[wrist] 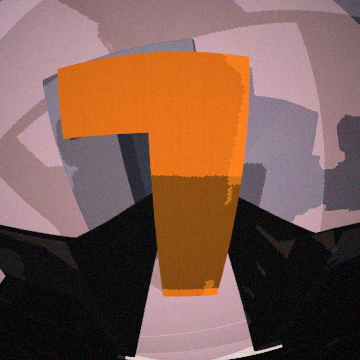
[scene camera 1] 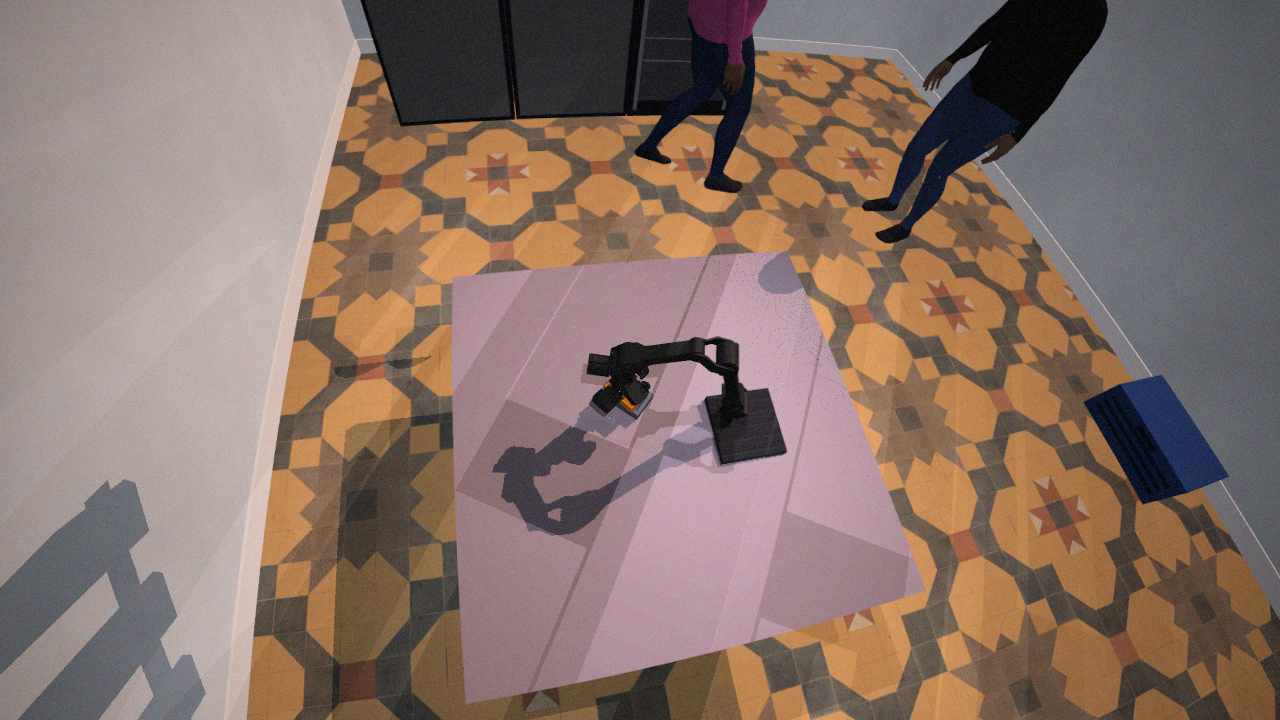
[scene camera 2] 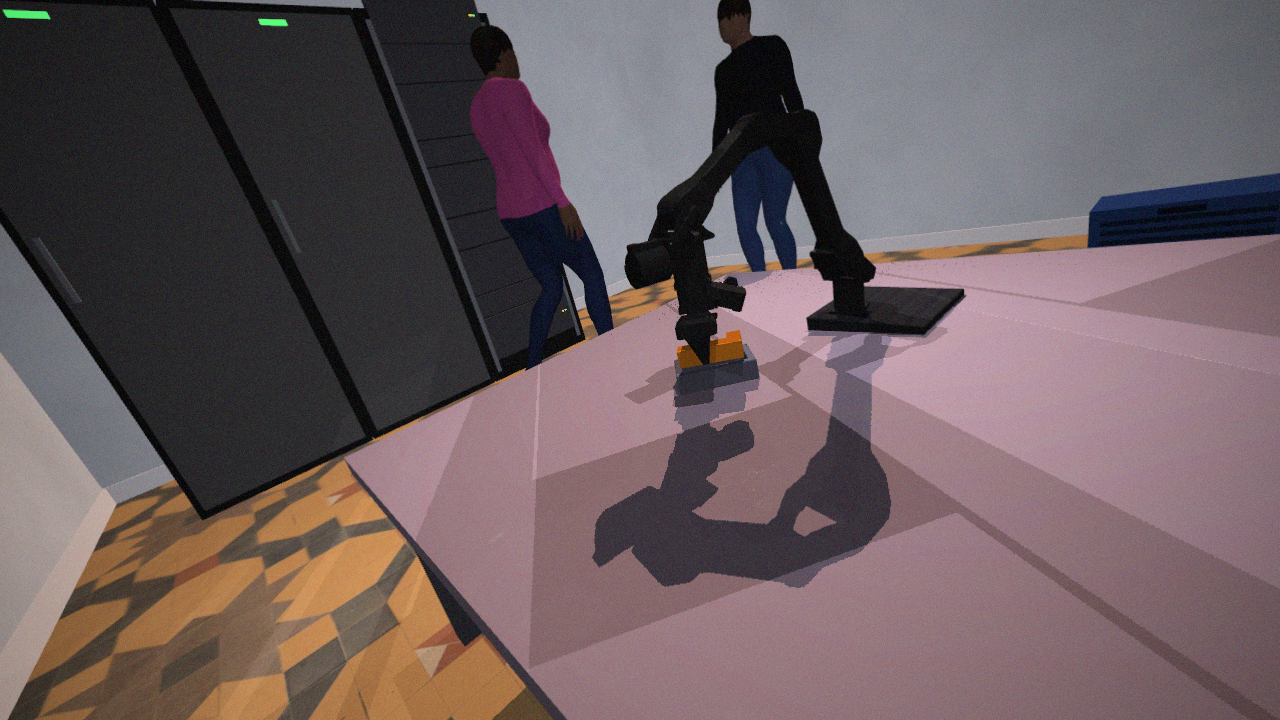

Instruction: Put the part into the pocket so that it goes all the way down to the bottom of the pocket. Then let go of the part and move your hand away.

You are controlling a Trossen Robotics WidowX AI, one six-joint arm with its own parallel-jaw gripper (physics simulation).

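Observation:
The orange L-shaped part is held upright over the grey pocket block. In scene camera 2 much of the part shows above the block's rim. In the wrist view the part covers most of the block and is turned slightly relative to its edges; a dark strip of the pocket shows inside the L's corner. How deep the part's underside sits is hidden. My gripper is shut on the long leg of the part, one black finger on each side.
The block stands on the pink table top. The arm's black base plate is on the table to the right of the block. Two people, dark cabinets and a blue box are beyond the table.

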